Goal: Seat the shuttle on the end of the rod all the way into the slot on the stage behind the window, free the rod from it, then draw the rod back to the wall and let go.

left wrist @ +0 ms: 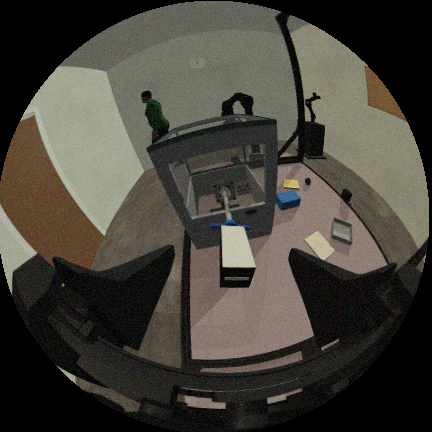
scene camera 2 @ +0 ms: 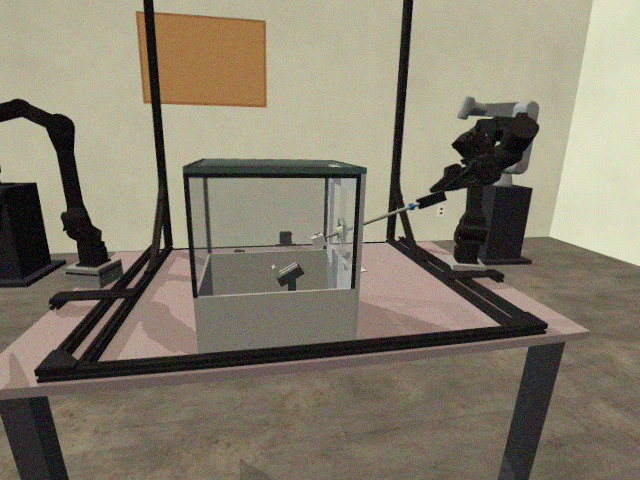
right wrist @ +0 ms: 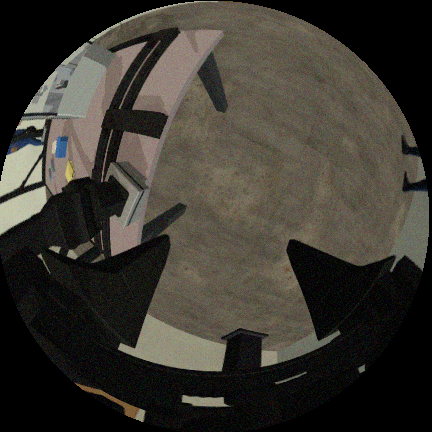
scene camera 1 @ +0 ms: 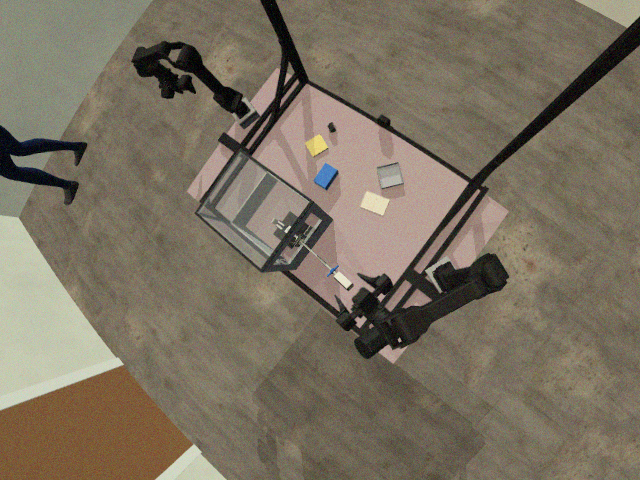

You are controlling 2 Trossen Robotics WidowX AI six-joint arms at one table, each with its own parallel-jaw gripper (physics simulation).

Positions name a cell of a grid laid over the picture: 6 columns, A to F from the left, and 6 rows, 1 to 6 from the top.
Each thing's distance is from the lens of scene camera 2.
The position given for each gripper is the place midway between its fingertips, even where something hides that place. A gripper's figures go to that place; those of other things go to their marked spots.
left gripper (scene camera 2: E3): 0.84 m
glass-walled box (scene camera 2: C4): 0.63 m
